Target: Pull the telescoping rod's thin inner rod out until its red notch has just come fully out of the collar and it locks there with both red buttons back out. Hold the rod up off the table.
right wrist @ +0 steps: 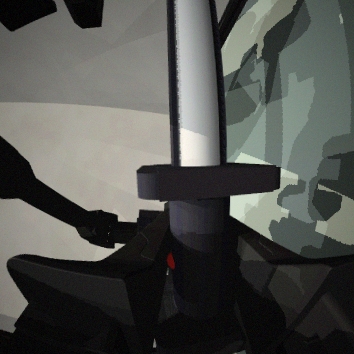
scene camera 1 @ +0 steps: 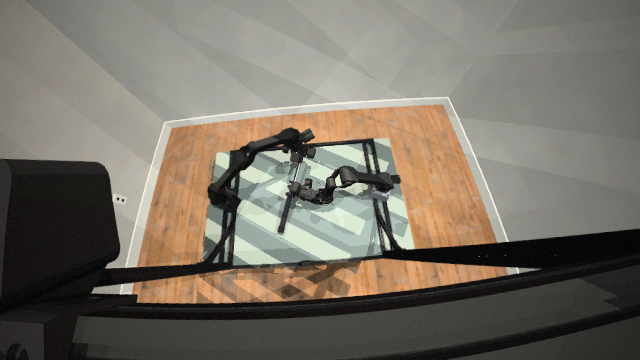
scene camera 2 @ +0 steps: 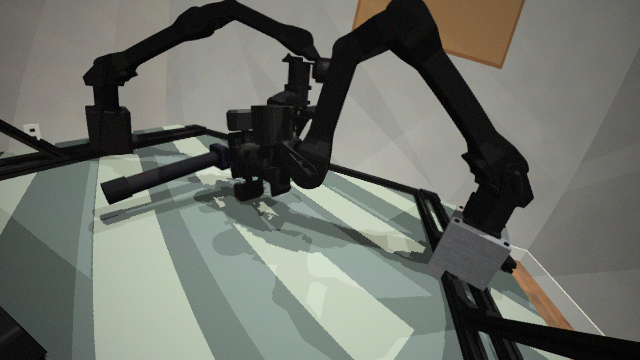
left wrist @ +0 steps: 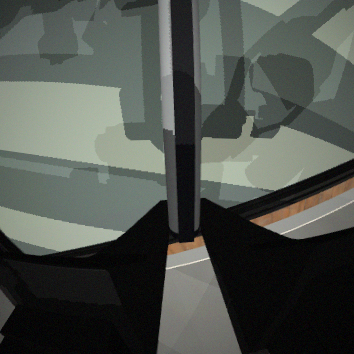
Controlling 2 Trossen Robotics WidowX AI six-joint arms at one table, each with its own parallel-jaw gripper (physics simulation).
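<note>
The rod's thick dark outer tube [scene camera 1: 285,212] [scene camera 2: 170,172] [right wrist: 200,255] is held above the table, its shadow apart below it. My right gripper [scene camera 1: 294,189] [right wrist: 193,215] is shut on it just behind the dark collar [scene camera 2: 219,156] [right wrist: 210,182]. One red button [right wrist: 171,260] shows beside a finger; the other is not visible. The silver inner rod [scene camera 1: 297,173] [left wrist: 182,100] [right wrist: 197,90], with dark stripes, extends from the collar. My left gripper [scene camera 1: 299,158] [left wrist: 182,205] is shut on its far end, and in scene camera 2 is largely hidden behind the right arm. No red notch shows on the visible inner rod.
The table [scene camera 1: 260,245] [scene camera 2: 135,300] has pale and grey-green bands and arm shadows. Black frame rails [scene camera 1: 300,263] [scene camera 2: 370,181] run along its edges. A grey metal block [scene camera 2: 470,252] sits at the right arm's base. The arms cross closely above the table.
</note>
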